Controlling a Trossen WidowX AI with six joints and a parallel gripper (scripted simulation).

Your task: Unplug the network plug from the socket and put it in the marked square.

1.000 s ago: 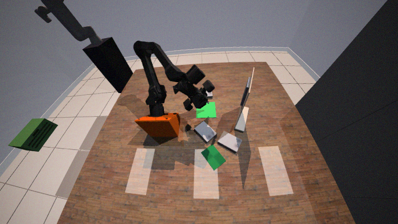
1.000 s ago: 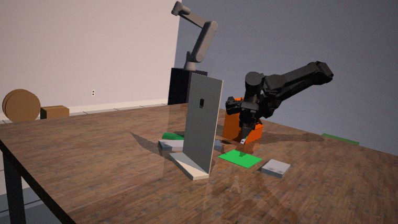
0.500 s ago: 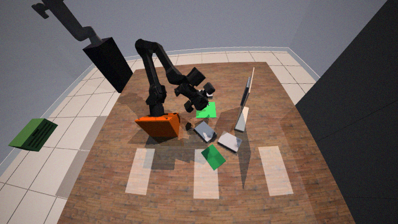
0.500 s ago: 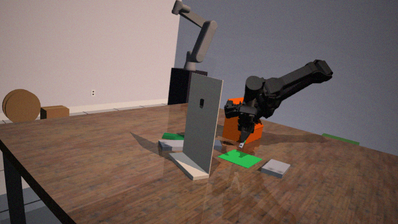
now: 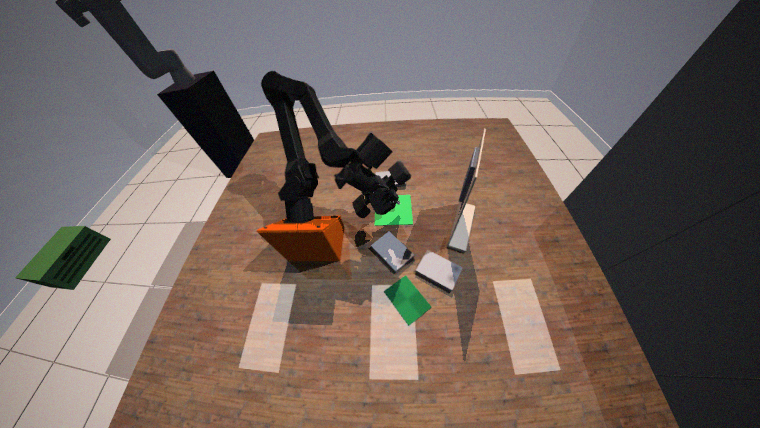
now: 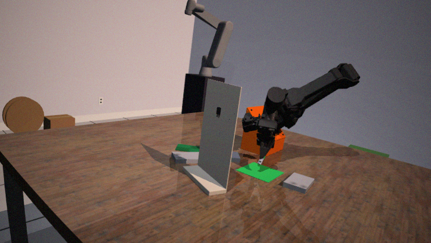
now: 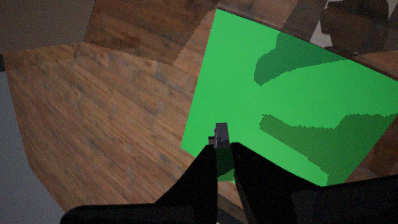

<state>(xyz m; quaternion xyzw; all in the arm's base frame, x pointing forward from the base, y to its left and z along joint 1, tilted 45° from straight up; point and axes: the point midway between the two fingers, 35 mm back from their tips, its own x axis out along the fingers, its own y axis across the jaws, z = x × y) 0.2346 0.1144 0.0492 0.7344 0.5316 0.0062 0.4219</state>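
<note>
Now: the green marked square 5 cm below my gripper tip and 1 cm behind it. The rest, counted from my gripper tip: dark green tile 28 cm to the right, 5 cm below, 5 cm ahead; grey network plug right at my gripper tip; grey upright panel 19 cm ahead, 8 cm above, 5 cm to the right.
</note>
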